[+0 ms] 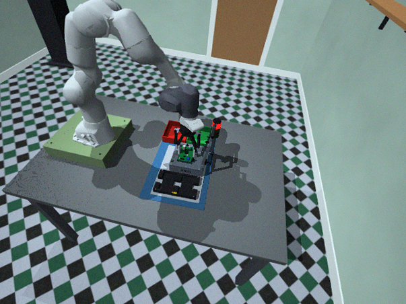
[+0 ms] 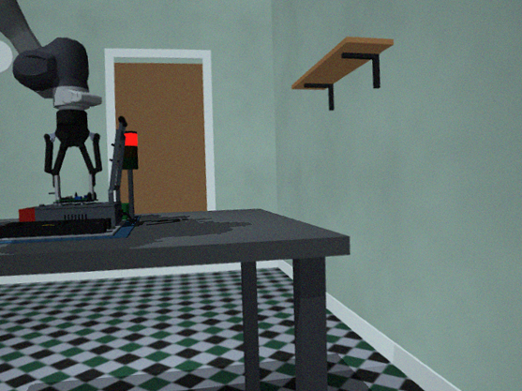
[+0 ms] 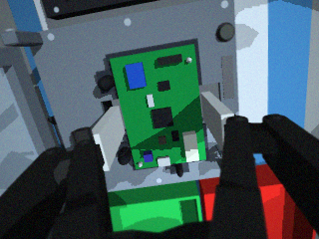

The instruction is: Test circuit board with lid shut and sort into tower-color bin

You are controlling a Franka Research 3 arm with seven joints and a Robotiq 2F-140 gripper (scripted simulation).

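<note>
Now: hand 20 mm above the green circuit board. From my hand the other things lie so: tester lid: 110 mm ahead, 90 mm above; tester plate: 30 mm below, 10 mm to the left, 10 mm ahead; black latch hook: 60 mm to the left, 60 mm behind, 10 mm below.
</note>
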